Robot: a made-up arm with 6 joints.
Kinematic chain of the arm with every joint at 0, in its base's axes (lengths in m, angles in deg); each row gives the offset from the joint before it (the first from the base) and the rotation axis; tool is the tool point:
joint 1: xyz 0 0 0.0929 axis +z
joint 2: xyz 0 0.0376 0 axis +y
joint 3: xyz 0 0 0.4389 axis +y
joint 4: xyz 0 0 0.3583 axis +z
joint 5: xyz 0 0 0 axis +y
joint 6: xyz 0 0 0.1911 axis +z
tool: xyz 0 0 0
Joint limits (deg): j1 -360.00..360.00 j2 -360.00..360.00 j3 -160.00..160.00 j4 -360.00..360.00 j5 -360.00..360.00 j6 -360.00..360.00
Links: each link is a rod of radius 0.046 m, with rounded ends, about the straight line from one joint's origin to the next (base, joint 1, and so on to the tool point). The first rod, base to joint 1, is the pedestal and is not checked.
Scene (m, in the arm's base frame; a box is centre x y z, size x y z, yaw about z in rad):
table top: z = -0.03
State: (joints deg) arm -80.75 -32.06 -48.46 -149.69 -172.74 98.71
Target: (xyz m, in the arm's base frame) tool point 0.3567 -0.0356 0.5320
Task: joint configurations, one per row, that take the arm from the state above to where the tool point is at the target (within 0.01 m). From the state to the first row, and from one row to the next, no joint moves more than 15 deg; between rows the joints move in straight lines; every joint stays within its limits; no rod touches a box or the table.
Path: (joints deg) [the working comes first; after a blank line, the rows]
Joints at the target: -174.11 -23.86 -65.71 -136.62 -164.80 98.71
Straight joint move there: clear.

1: -94.09 -30.89 -50.92 -147.82 -171.61 98.71
2: -107.42 -29.72 -53.39 -145.96 -170.47 98.71
3: -120.76 -28.55 -55.85 -144.09 -169.34 98.71
4: -134.10 -27.38 -58.32 -142.22 -168.20 98.71
5: -147.44 -26.21 -60.78 -140.35 -167.07 98.71
6: -160.77 -25.03 -63.24 -138.49 -165.93 98.71
7: -174.11 -23.86 -65.71 -136.62 -164.80 98.71

